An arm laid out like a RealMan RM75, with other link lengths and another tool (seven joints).
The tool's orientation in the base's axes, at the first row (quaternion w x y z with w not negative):
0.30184, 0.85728, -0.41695, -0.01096
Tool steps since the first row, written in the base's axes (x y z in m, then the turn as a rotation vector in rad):
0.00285, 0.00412, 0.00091, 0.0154, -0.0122, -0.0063
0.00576, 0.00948, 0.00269, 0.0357, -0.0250, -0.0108
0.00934, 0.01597, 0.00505, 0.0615, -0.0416, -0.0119
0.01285, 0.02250, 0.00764, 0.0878, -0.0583, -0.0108
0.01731, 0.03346, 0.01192, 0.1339, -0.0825, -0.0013
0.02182, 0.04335, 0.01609, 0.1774, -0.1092, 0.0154
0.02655, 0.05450, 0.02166, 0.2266, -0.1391, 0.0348
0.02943, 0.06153, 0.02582, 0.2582, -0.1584, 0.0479
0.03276, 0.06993, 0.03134, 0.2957, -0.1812, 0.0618
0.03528, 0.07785, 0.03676, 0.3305, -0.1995, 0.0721
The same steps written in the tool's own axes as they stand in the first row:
-0.00090, -0.00348, -0.00361, 0.0174, -0.0085, 0.0072
-0.00246, -0.00712, -0.00858, 0.0388, -0.0192, 0.0119
-0.00426, -0.01146, -0.01477, 0.0673, -0.0303, 0.0142
-0.00608, -0.01565, -0.02116, 0.0968, -0.0405, 0.0147
-0.01008, -0.02171, -0.03144, 0.1465, -0.0567, 0.0068
-0.01330, -0.02736, -0.04109, 0.1981, -0.0662, -0.0051
-0.01696, -0.03302, -0.05260, 0.2562, -0.0768, -0.0190
-0.01919, -0.03617, -0.06035, 0.2938, -0.0832, -0.0285
-0.02179, -0.03957, -0.07003, 0.3379, -0.0917, -0.0384
-0.02460, -0.04222, -0.07917, 0.3762, -0.1023, -0.0469

